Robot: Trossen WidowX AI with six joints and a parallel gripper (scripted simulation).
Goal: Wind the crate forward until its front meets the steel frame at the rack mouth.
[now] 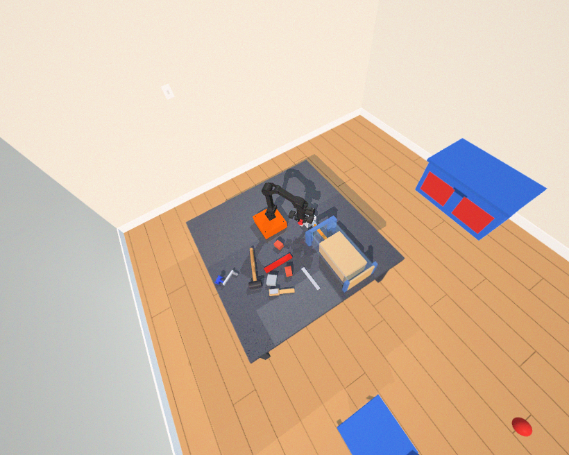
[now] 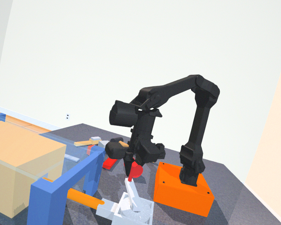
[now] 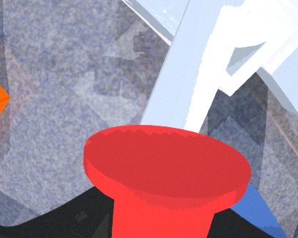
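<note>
Now: the winch handle 30 mm to the left of my gripper tip, 20 mm behind it and 10 mm below it. From my gripper tip the other things lie so: blue frame 120 mm ahead, 90 mm to the left, 10 mm below; then white winch 80 mm to the left, 80 mm below, 60 mm behind; then red knob 20 mm above.
</note>
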